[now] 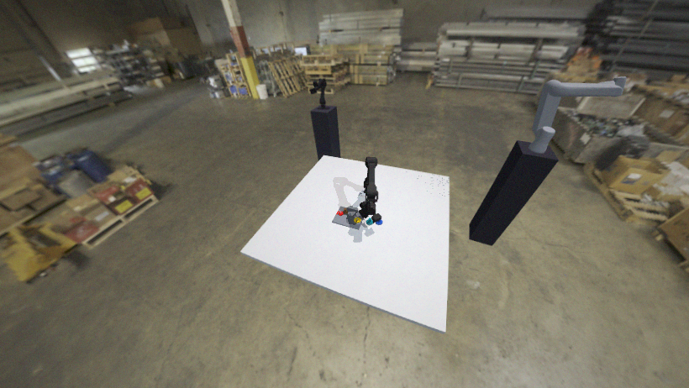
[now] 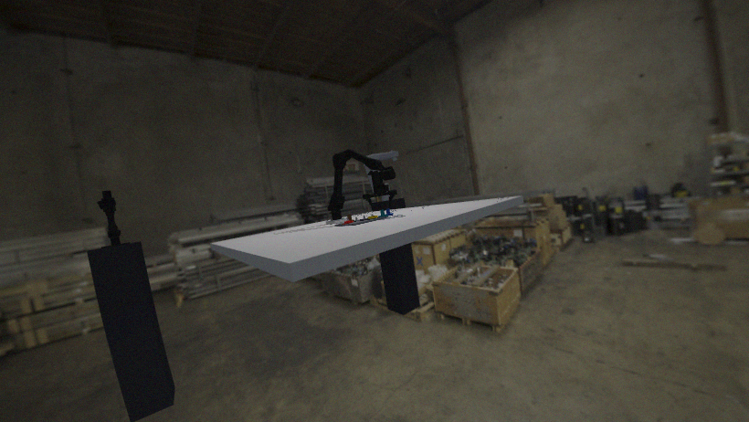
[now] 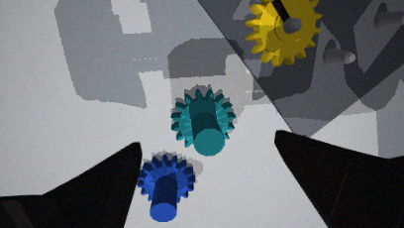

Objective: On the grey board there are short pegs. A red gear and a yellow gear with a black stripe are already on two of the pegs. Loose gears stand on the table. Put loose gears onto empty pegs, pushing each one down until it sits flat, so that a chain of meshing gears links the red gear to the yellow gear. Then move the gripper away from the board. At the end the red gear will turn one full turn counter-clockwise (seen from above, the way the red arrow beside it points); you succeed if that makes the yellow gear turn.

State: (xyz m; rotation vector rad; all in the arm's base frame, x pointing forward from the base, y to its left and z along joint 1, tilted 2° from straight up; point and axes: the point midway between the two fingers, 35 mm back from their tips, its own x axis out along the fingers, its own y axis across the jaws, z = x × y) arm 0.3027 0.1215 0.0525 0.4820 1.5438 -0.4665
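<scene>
The teal gear is 20 mm below my gripper tip. Also, from my gripper tip: brown gear 10 mm behind, 200 mm to the right, 10 mm below; then yellow gear 20 mm ahead, 90 mm to the right, 20 mm below; then blue gear 30 mm behind, 60 mm to the left, 20 mm below.
</scene>
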